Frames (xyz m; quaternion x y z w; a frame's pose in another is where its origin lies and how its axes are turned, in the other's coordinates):
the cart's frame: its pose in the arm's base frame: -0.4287 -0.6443 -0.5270 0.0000 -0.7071 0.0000 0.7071
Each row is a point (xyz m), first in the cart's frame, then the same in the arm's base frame.
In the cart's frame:
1: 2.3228 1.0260 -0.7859
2: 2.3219 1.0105 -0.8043
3: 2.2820 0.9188 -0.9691
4: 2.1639 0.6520 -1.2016
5: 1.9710 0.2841 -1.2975
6: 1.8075 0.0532 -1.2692
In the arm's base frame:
1: 0.3572 0.3817 1.7958
2: 0.3756 0.3662 1.7949
3: 0.5404 0.2745 1.7550
4: 0.7729 0.0077 1.6369
5: 0.8688 -0.3602 1.4440
6: 0.8405 -0.5911 1.2805

